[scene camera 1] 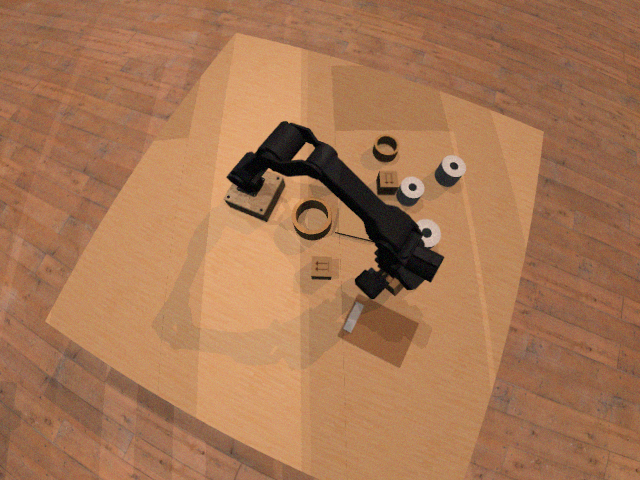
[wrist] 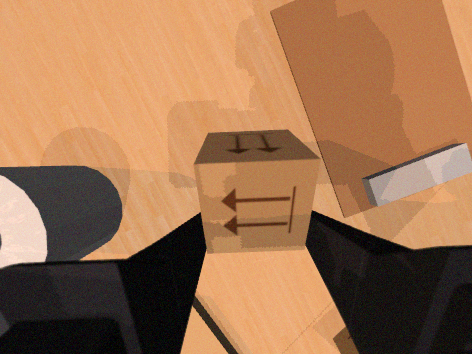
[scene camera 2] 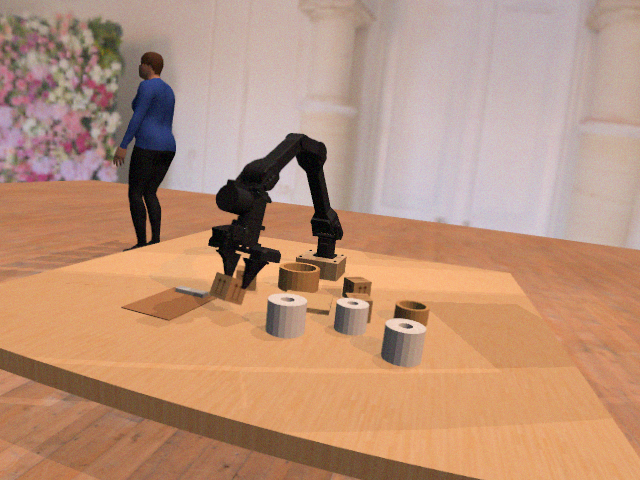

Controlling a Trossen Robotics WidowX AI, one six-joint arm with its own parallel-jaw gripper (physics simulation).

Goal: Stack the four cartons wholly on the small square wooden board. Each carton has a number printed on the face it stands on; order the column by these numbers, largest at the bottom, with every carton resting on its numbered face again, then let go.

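My gripper is shut on a brown carton, held tilted low over the table beside the brown clipboard. Arrows show on two of its faces; its number is hidden. A second carton stands left of the gripper in scene camera 1. A third carton stands by a white roll, partly hidden in scene camera 2. A fourth carton stands behind it there. The pale wooden board bears no carton that I can see.
A brown clipboard lies beside the held carton. A large ring stands near the base, a small ring farther off. White-topped rolls stand along one side.
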